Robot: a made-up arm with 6 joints.
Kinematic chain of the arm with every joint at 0, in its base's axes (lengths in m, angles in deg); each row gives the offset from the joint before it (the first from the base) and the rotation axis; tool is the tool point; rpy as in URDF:
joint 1: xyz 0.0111 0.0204 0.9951 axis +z
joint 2: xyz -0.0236 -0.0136 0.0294 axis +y
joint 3: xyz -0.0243 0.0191 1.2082 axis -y
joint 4: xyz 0.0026 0 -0.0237 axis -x
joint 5: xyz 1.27 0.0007 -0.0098 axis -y
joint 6: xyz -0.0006 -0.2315 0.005 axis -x
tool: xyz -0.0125 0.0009 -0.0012 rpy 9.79 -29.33 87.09
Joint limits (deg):
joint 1: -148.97..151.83
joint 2: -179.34..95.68
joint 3: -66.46..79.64
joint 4: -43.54..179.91
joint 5: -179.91..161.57
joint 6: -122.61..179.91
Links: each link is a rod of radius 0.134 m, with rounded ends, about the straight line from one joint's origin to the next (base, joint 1, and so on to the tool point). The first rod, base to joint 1, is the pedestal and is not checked.
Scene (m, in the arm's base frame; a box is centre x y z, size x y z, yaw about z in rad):
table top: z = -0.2
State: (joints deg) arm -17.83 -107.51 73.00 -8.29 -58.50 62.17
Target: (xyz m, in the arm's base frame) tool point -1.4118 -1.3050 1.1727
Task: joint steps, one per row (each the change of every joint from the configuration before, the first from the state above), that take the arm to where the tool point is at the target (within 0.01 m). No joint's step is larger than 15 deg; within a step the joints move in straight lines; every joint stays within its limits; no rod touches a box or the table.
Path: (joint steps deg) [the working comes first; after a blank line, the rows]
Joints at the target: 36.54 -125.09 16.01 -16.07 -57.40 62.16
Straight joint move there: clear.

1: 13.59 -4.39 -14.25 -1.94 0.28 0.00
2: 13.59 -4.40 -14.25 -1.95 0.27 -0.01
3: 13.60 -4.39 -14.24 -1.94 0.28 0.00
4: 13.59 -4.40 -14.25 -1.95 0.27 0.00

